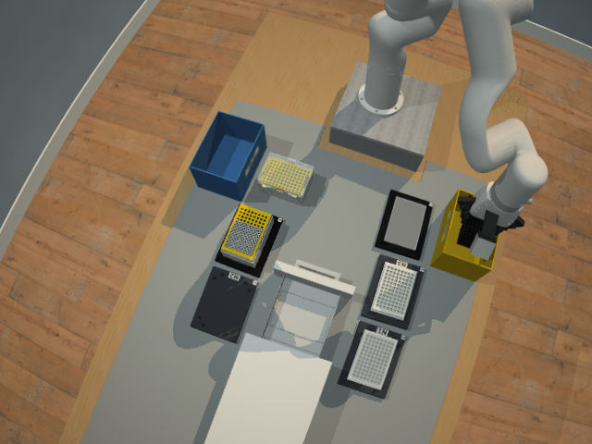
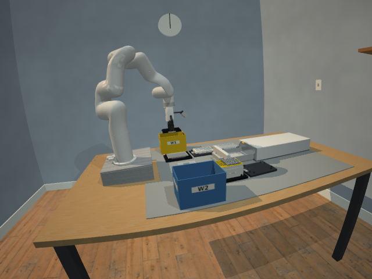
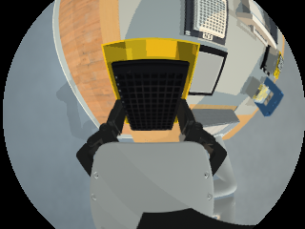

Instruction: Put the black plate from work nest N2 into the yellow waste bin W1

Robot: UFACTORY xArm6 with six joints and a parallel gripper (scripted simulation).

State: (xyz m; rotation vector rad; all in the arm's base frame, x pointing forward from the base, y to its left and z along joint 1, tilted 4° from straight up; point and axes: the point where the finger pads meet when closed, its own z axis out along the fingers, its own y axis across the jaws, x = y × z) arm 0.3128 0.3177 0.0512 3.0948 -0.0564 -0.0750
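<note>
Right now my hand is 10 mm above the black plate. Round my hand: white plate (180 mm ahead, 140 mm to the right, 140 mm below); then yellow waste bin W1 (120 mm below); then cooler drawer (350 mm ahead, 340 mm to the right, 140 mm below).
</note>
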